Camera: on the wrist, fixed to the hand. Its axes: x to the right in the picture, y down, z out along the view.
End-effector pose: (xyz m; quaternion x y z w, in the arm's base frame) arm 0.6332 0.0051 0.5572 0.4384 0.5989 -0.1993 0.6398
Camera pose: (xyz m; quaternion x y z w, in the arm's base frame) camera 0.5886 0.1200 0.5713 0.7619 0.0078 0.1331 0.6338
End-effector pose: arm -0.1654 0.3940 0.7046 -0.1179 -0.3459 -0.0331 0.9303
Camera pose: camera -0.0782 0.3955 0.6164 -0.2005 -0.3271 0.6581 0.6479
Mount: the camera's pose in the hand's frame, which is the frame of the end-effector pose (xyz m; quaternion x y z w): 0.0087 0.0313 -0.1197 0.1283 -0.1644 0.6644 0.7177
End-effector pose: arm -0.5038 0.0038 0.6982 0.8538 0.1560 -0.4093 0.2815
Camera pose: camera -0.4097 0.0521 0.7630 0.6852 -0.5541 -0.2671 0.3901
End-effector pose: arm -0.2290 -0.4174 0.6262 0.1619 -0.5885 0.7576 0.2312
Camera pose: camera -0.2500 -0.3066 0.5746 0.1206 0.4708 -0.7462 0.4549
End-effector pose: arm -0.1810 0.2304 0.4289 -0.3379 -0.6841 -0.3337 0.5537
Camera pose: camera -0.0927 0.1490 0.4597 -0.6808 -0.4003 0.2717 0.5500
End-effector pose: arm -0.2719 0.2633 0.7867 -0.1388 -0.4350 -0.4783 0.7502
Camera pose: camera -0.1820 0.1991 0.7302 -0.3710 -0.4047 0.2338 0.8025
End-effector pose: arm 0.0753 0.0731 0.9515 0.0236 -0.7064 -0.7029 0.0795
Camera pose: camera 0.0866 -0.0463 0.9833 -0.5578 -0.6259 -0.3649 0.4049
